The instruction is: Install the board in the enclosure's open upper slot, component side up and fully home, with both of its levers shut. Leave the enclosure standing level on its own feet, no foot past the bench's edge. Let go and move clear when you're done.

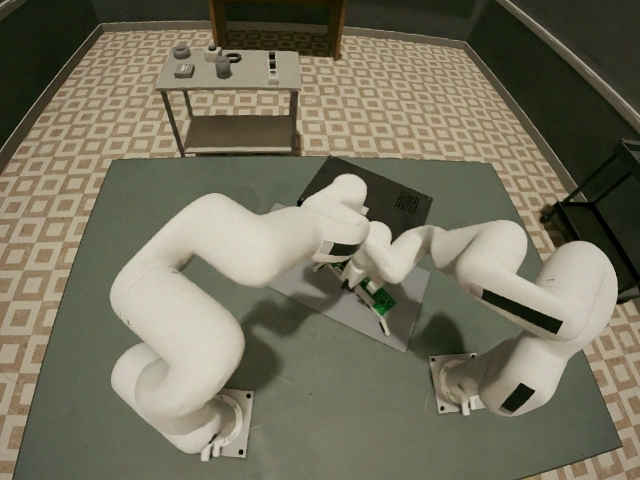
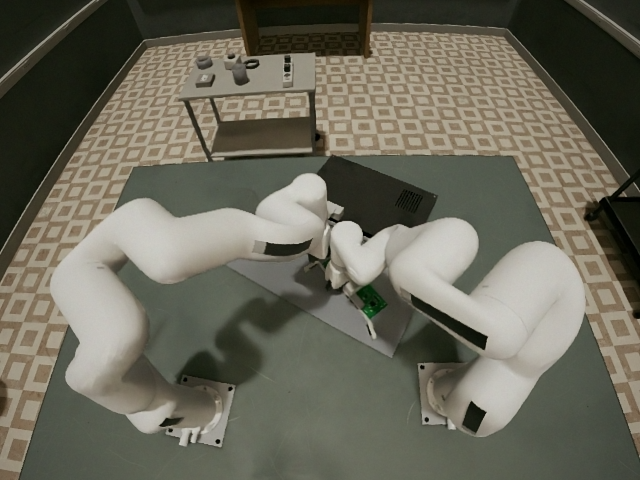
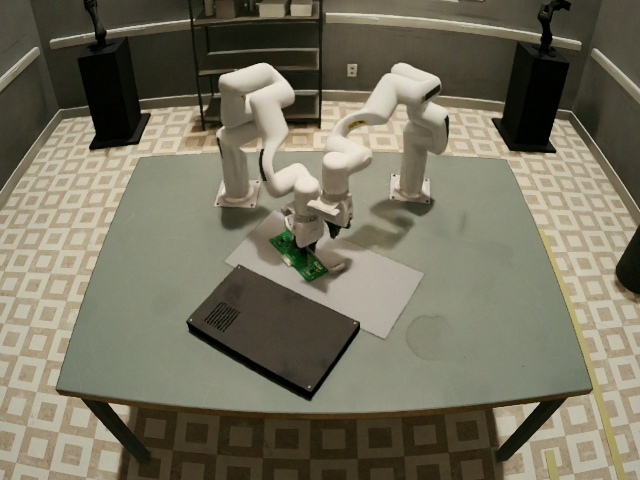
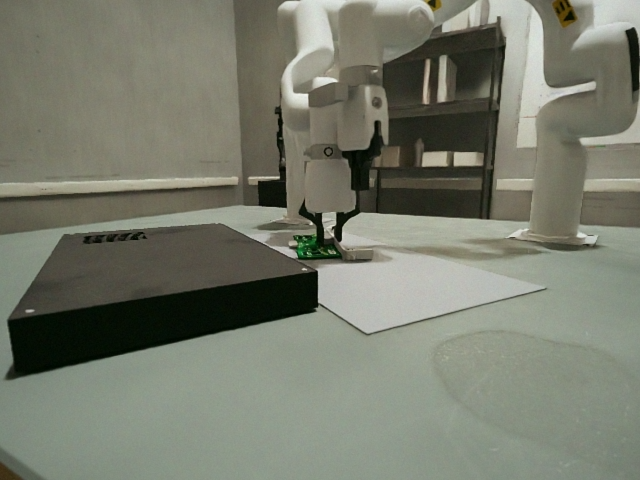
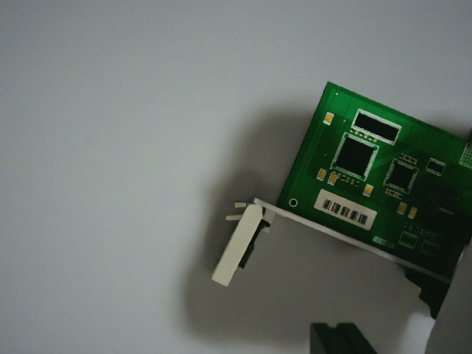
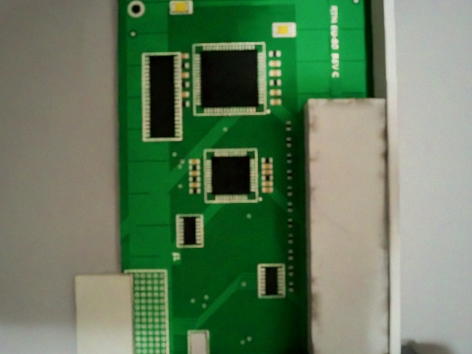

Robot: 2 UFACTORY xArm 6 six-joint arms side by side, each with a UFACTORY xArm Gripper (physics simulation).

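The green board is component side up, low over the grey mat. My right gripper is shut on it at the light block beside the faceplate. A pale lever stands out from one end of the faceplate. The other lever also stands out. My left gripper is shut and empty, above and close beside the right one. The black enclosure lies flat behind the mat. Its slots and feet are hidden.
The two arms nearly touch over the mat. The bench has its far edge a little behind the enclosure. A side table with small items stands beyond it. A dark cart stands at the right.
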